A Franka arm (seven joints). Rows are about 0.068 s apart.
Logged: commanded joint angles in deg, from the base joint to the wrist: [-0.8, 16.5, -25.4, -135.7, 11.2, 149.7, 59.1]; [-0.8, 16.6, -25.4, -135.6, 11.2, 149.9, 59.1]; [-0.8, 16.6, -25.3, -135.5, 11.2, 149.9, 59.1]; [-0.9, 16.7, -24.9, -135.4, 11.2, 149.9, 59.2]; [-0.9, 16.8, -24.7, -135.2, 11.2, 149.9, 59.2]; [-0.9, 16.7, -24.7, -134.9, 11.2, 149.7, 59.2]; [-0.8, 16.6, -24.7, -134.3, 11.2, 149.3, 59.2]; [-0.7, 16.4, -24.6, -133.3, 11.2, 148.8, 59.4]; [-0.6, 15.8, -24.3, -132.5, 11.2, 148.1, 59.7]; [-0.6, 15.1, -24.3, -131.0, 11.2, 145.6, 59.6]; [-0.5, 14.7, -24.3, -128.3, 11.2, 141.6, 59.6]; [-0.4, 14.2, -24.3, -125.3, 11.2, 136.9, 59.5]
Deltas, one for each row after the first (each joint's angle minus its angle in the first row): [0.0, 0.1, 0.0, 0.1, 0.0, 0.2, 0.0]; [0.0, 0.1, 0.1, 0.2, 0.0, 0.2, 0.0]; [-0.1, 0.2, 0.5, 0.3, 0.0, 0.2, 0.1]; [-0.1, 0.3, 0.7, 0.5, 0.0, 0.2, 0.1]; [-0.1, 0.2, 0.7, 0.8, 0.0, 0.0, 0.1]; [0.0, 0.1, 0.7, 1.4, 0.0, -0.4, 0.1]; [0.1, -0.1, 0.8, 2.4, 0.0, -0.9, 0.3]; [0.2, -0.7, 1.1, 3.2, 0.0, -1.6, 0.6]; [0.2, -1.4, 1.1, 4.7, 0.0, -4.1, 0.5]; [0.3, -1.8, 1.1, 7.4, 0.0, -8.1, 0.5]; [0.4, -2.3, 1.1, 10.4, 0.0, -12.8, 0.4]
